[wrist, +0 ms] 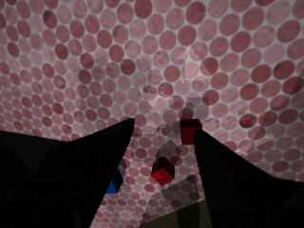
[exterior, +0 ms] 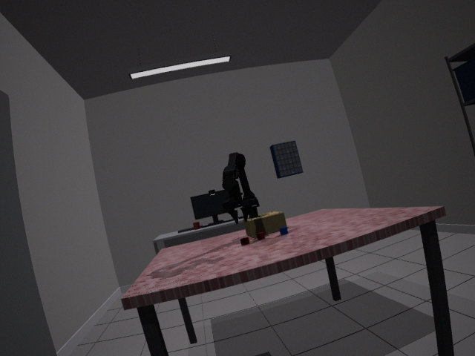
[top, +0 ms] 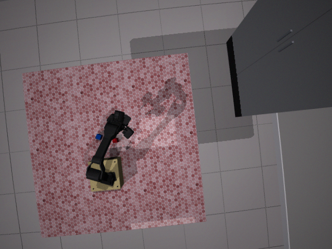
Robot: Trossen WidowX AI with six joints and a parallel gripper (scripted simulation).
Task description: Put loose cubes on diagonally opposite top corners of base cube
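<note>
Now: the blue cube 22 cm to the left of my gripper tip, 10 cm below it and 4 cm behind it.
</note>
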